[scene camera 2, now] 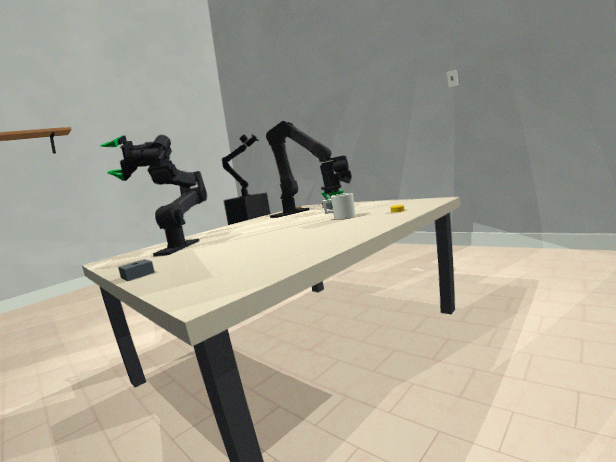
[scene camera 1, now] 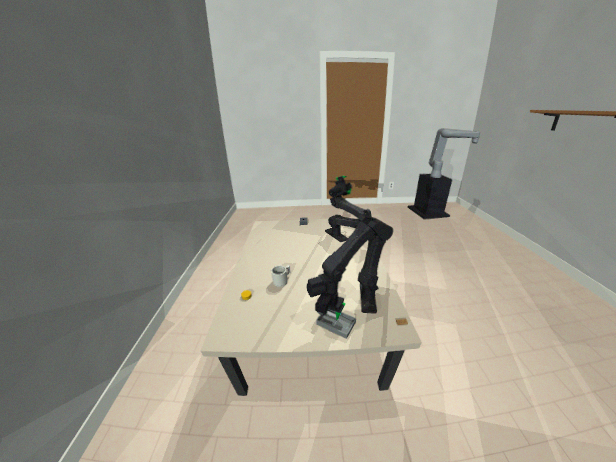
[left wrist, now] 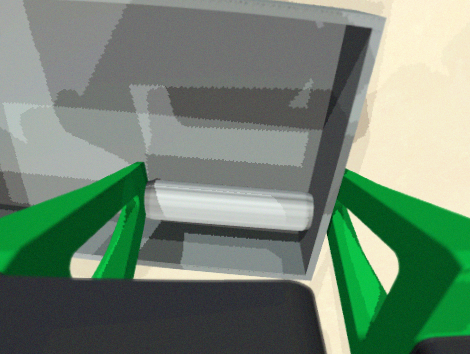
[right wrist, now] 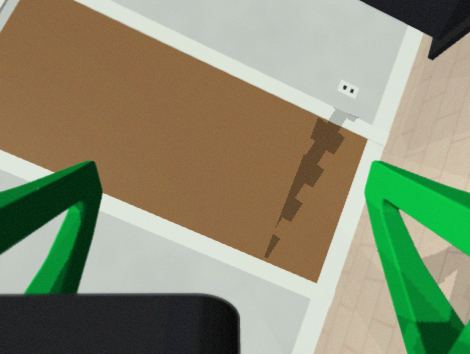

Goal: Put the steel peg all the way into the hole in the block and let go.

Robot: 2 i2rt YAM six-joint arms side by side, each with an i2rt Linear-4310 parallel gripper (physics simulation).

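Frame: origin at the left arm's base, x ahead, y left, z up, level; millimetres.
Seen in the pictures: left gripper, fingertip midpoint: (scene camera 1: 330, 316) (left wrist: 234, 175); right gripper, fingertip midpoint: (scene camera 2: 104, 158) (scene camera 1: 348, 182) (right wrist: 233, 176); left arm's base, link origin: (scene camera 2: 290, 213) (scene camera 1: 367, 297); right arm's base, link origin: (scene camera 2: 177, 248) (scene camera 1: 336, 235).
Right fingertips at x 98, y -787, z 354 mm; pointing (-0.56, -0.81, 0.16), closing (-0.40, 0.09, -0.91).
Offsets run from my right fingertips to a thing's top centre. "*": to the spot under its first point.
The steel peg @[dz -333, dx +74, dy +917 mm] (left wrist: 230, 206) lies on its side in the grey tray @[dz -326, dx +52, dy +957 mm] (scene camera 1: 331, 330) (left wrist: 352, 120), its right end against the tray's right wall in the left wrist view. My left gripper (scene camera 1: 341, 310) (scene camera 2: 332, 194) (left wrist: 234, 175) points down; one finger touches the peg's left end, the other is outside that wall, so it is shut on peg and wall together. My right gripper (scene camera 1: 345, 184) (scene camera 2: 105, 159) (right wrist: 233, 176) is open and empty, raised high. The dark block @[dz -322, dx +349, dy -12 mm] (scene camera 1: 303, 221) (scene camera 2: 136, 270) stands at the table's far end in scene camera 1; a dark hole shows on top.
A light mug @[* dz -280, dx +350, dy +756 mm] (scene camera 1: 279, 276) (scene camera 2: 343, 206) stands near the tray and partly hides the left gripper in scene camera 2. A yellow disc @[dz -335, dx +508, dy +846 mm] (scene camera 1: 246, 295) (scene camera 2: 397, 208) lies near the table's edge. A small brown piece @[dz -346, dx -238, dy +931 mm] (scene camera 1: 401, 321) lies near the left arm's base.
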